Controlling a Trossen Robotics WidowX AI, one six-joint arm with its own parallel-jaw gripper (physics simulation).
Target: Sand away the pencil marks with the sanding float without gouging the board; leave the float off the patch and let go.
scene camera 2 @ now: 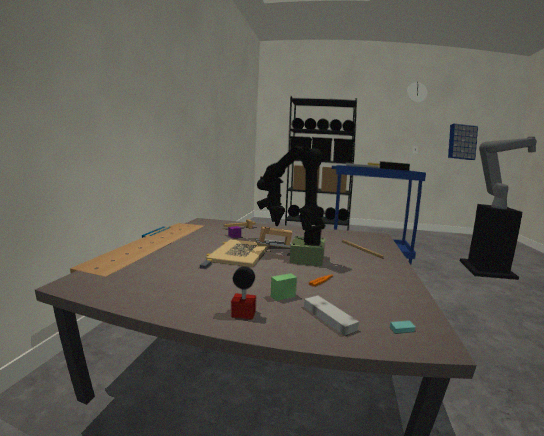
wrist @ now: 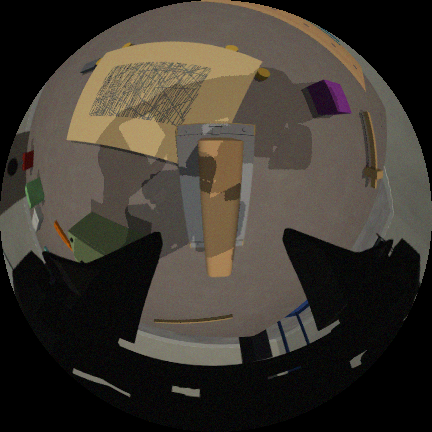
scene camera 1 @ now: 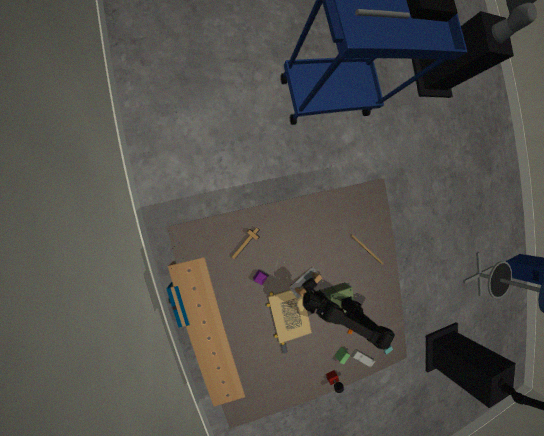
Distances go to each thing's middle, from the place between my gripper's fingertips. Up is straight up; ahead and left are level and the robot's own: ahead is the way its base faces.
Scene:
I see my gripper 11 cm short of the pale wooden board (scene camera 1: 284, 335), 18 cm to the right of it and 15 cm above it.

